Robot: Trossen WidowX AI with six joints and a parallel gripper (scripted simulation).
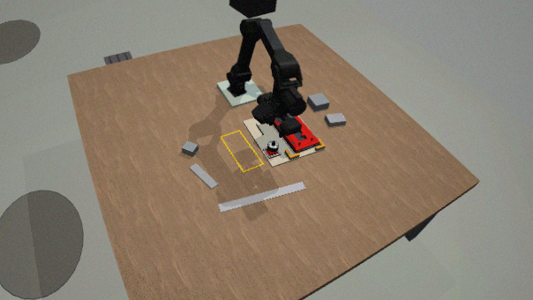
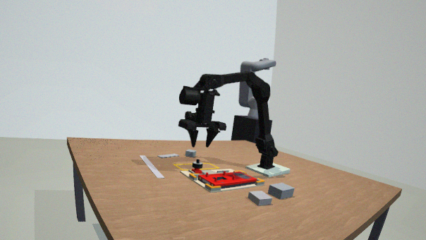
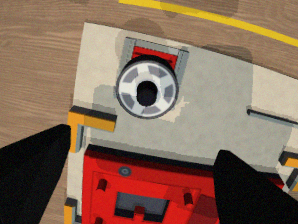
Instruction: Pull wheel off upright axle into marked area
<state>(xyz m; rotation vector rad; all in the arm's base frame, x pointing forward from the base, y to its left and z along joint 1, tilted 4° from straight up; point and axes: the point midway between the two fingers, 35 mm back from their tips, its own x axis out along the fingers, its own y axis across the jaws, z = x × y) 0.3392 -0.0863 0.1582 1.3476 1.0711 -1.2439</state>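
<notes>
Now: the wheel 70 mm below my gripper tip. The rest, counted from my gripper tip: short grey bar 260 mm to the right, 110 mm below, 50 mm behind; long pale strip 140 mm to the right, 130 mm ahead, 110 mm below; grey cube 240 mm to the right, 170 mm behind, 100 mm below.
</notes>
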